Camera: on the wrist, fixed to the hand. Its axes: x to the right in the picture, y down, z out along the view.
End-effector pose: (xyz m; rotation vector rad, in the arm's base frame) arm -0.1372 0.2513 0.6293 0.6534 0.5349 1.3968
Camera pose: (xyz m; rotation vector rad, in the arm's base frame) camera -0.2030 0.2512 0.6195 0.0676 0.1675 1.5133
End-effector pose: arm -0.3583 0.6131 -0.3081 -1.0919 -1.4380 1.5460
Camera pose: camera -0.3055 0.6212 -0.3477 -1.5139 -1.8846 1.0241
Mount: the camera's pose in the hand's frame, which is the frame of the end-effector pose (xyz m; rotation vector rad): -0.0076 0.0402 -0.0525 -0.6231 0.1222 0.0077
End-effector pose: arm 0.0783 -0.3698 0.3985 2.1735 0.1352 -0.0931
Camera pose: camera 0.0769 -0.3499 0.4620 1.5563 0.1961 0.0794
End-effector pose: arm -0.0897 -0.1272 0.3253 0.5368 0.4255 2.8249
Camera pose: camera -0.1101 -0.1792 0.2891 0.2318 -0.4332 2.7872
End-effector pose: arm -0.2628 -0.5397 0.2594 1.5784 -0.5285 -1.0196
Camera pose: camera -0.2158 -0.5154 0.2997 1.0692 -0.1078 -0.9548
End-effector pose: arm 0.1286 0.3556 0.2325 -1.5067 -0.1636 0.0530
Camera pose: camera 0.1311 0.3053 0.1890 -2.1258 -0.0770 -0.0930
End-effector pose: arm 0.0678 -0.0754 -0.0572 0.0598 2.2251 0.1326
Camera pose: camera 0.0307 -0.0401 -0.0147 -0.2866 2.2078 0.8417
